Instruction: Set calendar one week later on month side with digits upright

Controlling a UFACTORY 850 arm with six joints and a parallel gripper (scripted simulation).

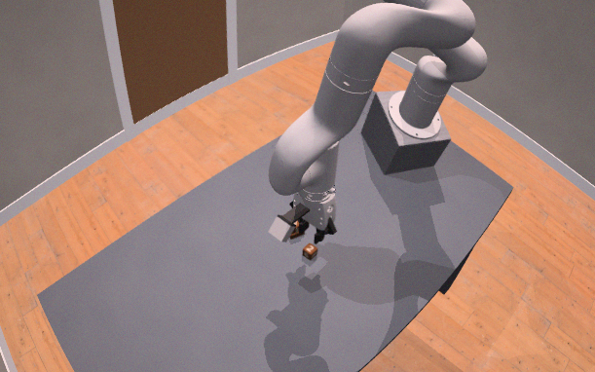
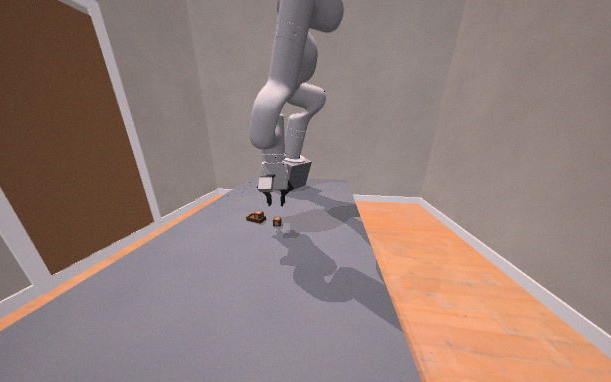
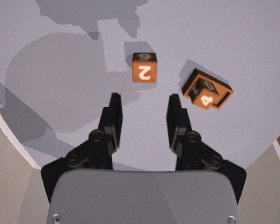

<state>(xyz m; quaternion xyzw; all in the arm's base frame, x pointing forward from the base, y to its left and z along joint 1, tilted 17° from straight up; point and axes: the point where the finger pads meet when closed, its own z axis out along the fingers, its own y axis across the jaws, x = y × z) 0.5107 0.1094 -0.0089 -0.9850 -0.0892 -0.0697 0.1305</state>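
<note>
Now: hand 90 mm above the number cube. The rest, counted from my hand: brown wooden calendar tray 20 mm behind, 110 mm to the right, 100 mm below.
</note>
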